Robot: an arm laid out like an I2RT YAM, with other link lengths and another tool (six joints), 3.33 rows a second.
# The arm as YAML. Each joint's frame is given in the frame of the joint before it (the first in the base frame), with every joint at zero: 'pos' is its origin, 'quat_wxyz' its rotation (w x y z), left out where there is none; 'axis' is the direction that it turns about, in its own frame. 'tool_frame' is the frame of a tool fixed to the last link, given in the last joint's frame.
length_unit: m
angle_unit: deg
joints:
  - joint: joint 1
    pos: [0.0, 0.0, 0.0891]
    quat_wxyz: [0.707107, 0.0, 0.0, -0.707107]
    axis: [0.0, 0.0, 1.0]
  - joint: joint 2
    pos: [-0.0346, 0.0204, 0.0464]
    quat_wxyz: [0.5, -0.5, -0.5, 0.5]
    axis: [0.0, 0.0, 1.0]
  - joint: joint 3
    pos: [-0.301, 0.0, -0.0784]
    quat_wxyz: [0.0, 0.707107, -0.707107, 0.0]
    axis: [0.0, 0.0, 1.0]
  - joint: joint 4
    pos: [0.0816, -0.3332, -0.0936]
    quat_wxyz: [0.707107, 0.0, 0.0, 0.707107]
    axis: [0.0, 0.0, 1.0]
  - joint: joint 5
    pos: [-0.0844, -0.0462, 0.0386]
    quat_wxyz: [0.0, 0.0, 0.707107, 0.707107]
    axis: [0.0, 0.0, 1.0]
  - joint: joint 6
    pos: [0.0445, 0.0, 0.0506]
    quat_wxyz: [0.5, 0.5, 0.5, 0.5]
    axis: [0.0, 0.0, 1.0]
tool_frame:
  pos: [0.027, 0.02, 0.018]
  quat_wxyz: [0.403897, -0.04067, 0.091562, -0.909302]
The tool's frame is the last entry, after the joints.
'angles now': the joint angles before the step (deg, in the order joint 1, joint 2, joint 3, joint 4, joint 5, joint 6). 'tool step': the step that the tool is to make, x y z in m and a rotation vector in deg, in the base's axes. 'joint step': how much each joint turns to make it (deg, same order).
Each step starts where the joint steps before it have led.
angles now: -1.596 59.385 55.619 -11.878 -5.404 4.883
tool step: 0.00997 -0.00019 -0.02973 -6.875 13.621 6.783
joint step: -0.105 5.449 3.106 -12.287 -3.508 -9.426
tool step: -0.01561 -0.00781 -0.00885 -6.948 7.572 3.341
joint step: -0.901 -0.366 0.532 -9.484 0.610 -8.447
